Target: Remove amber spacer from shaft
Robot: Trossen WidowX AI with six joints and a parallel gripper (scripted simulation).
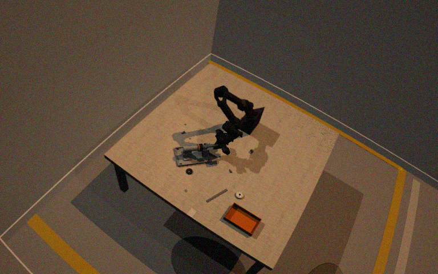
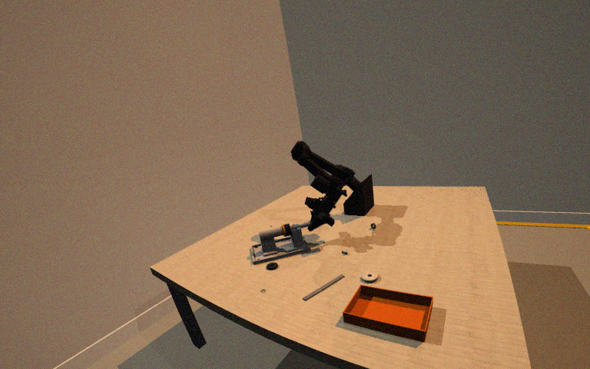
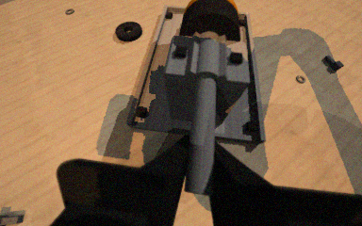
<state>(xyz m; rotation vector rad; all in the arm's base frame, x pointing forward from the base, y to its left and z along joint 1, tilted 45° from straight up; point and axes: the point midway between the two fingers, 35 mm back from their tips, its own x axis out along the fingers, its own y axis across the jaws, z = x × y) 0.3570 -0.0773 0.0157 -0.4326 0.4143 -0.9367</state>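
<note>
The grey shaft lies 30 mm ahead of my gripper tip, 30 mm to the right of it and 20 mm above it. From my gripper tip the other things lie so: dark spacer (60 mm ahead, 50 mm to the right, 20 mm above); then grey bar (260 mm ahead, 210 mm to the left, 50 mm below); then amber spacer (80 mm ahead, 70 mm to the right, 20 mm above).
</note>
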